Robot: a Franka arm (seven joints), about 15 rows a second.
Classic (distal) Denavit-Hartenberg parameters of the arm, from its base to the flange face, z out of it. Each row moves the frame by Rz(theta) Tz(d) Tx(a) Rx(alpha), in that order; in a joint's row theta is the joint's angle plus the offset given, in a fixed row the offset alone. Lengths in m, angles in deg.
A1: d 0.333; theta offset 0; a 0; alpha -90
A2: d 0; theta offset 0; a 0; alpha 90
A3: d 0.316; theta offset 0; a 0.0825; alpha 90
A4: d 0; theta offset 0; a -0.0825; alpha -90
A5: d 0.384; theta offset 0; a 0; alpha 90
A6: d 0; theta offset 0; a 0.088; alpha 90
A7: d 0.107; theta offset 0; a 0; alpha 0
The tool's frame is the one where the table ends.
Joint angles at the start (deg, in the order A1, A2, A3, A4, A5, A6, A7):
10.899 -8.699 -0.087 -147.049 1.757 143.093 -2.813
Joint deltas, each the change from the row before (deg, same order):
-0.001 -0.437 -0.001 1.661 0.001 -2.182 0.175
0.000 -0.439 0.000 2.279 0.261 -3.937 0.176
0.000 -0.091 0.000 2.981 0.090 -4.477 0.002
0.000 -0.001 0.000 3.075 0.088 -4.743 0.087
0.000 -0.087 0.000 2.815 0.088 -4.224 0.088
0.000 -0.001 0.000 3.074 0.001 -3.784 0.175
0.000 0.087 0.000 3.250 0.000 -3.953 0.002
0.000 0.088 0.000 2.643 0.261 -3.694 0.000
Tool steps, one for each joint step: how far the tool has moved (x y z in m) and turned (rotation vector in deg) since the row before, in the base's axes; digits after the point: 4 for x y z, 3 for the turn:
0.0055 0.0012 0.0119 0.048 0.097 -0.132
0.0053 0.0013 0.0139 0.055 1.253 -0.267
0.0072 0.0018 0.0160 -0.091 1.410 0.058
0.0062 0.0017 0.0162 -0.134 1.671 -0.003
0.0049 0.0014 0.0162 -0.083 1.330 -0.005
0.0060 0.0015 0.0186 -0.056 0.714 -0.049
0.0054 0.0014 0.0195 -0.071 0.788 0.135
0.0026 0.0011 0.0153 0.085 1.172 0.021

